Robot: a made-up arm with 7 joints.
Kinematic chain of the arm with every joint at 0, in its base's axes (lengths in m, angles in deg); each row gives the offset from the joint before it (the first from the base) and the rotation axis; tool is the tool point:
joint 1: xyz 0 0 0.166 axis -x
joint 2: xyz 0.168 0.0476 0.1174 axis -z
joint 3: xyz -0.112 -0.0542 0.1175 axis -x
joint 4: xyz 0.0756 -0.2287 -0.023 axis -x
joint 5: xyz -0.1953 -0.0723 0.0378 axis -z
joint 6: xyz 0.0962 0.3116 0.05 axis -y
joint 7: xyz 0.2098 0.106 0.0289 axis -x
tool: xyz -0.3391 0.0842 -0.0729
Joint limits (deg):
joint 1: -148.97..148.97
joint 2: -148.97..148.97
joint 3: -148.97..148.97
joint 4: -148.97..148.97
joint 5: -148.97..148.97
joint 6: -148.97..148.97
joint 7: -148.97..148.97
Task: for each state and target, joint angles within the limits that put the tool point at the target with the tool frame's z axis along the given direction. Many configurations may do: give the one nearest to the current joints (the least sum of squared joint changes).
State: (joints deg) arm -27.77 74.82 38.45 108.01 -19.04 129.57 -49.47
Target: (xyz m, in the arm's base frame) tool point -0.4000 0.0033 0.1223 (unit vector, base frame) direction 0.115 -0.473 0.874
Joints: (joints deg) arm -40.21 66.70 31.16 91.16 -8.77 142.36 -62.74
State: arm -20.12 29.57 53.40 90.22 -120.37 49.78 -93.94
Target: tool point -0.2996 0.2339 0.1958 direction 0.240 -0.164 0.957
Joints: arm 16.85 2.79 80.23 148.97 -135.35 62.22 -122.10
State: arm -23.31 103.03 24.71 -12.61 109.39 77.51 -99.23
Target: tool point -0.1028 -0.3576 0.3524 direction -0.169 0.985 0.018
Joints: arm -0.12 66.65 5.81 -9.36 97.56 89.28 -83.92
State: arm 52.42 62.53 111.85 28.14 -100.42 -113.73 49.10
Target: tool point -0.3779 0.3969 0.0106 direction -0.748 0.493 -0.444
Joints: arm 52.24 25.73 123.14 68.43 -110.28 -146.38 78.34
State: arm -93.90 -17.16 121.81 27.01 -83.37 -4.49 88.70
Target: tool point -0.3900 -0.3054 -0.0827 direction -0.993 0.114 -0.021
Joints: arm -111.81 -15.57 130.87 -14.71 -75.74 46.69 70.49
